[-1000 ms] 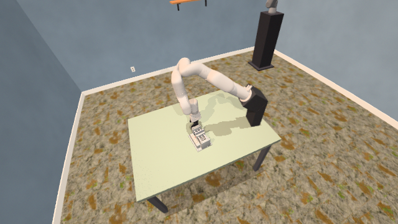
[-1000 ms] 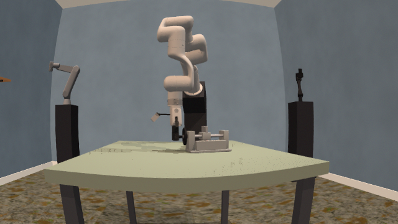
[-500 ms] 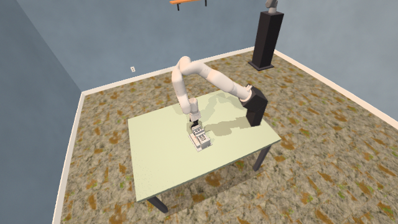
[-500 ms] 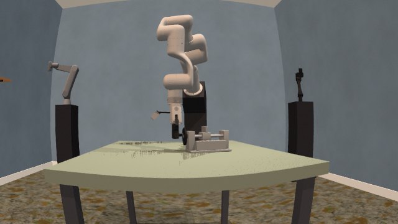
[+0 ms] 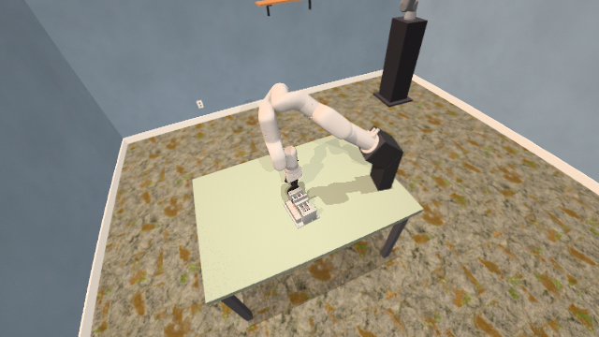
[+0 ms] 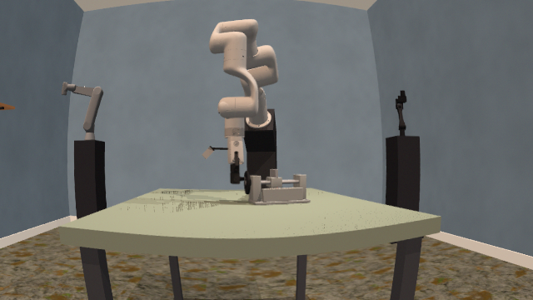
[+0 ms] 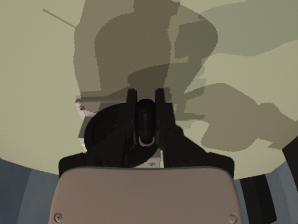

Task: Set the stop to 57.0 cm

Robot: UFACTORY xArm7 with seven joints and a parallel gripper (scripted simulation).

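The grey stop block lies 14 cm to the left of my hand and 2 cm ahead of it. Round my hand: black handwheel 2 cm to the left, 1 cm below.
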